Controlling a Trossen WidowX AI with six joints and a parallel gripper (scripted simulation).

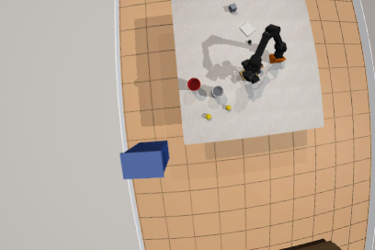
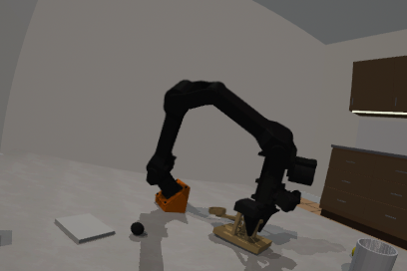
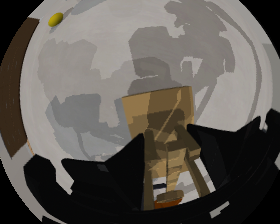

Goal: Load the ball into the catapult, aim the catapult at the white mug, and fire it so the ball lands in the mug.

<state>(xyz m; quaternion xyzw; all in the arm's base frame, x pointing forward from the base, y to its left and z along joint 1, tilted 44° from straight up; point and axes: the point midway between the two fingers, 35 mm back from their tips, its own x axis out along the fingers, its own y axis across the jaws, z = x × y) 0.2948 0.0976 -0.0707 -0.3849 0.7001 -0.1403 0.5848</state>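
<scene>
Now: gripper tip 80 mm past the black ball, 280 mm to the left of it and 20 mm above it. Round my gripper tip: wooden catapult (60 mm behind, 20 mm to the right, 20 mm above); flat white slab (90 mm behind, 400 mm to the right, 30 mm below); white mug (270 mm ahead, 120 mm to the left, 10 mm below).
</scene>
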